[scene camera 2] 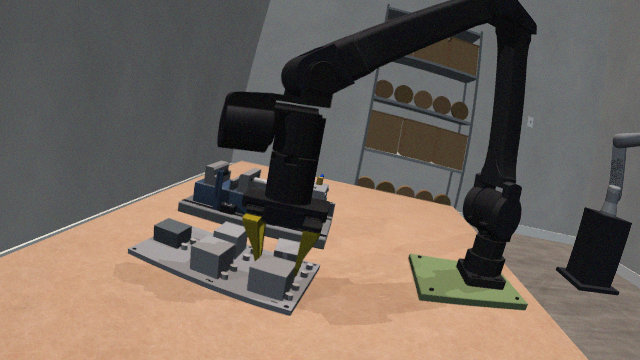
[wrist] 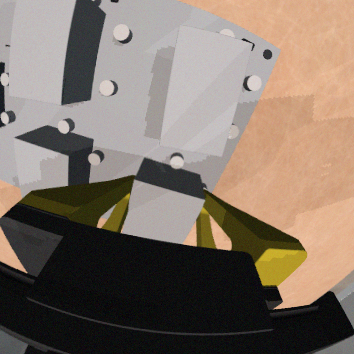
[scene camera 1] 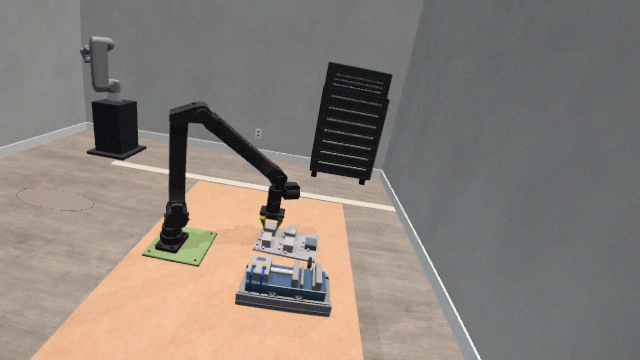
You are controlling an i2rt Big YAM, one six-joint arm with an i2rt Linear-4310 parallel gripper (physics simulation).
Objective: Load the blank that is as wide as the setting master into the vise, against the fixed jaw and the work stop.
Note:
In view: my gripper (scene camera 2: 276, 270) and a setting master (scene camera 2: 170, 232).
My gripper shows as well in the wrist view (wrist: 167, 189).

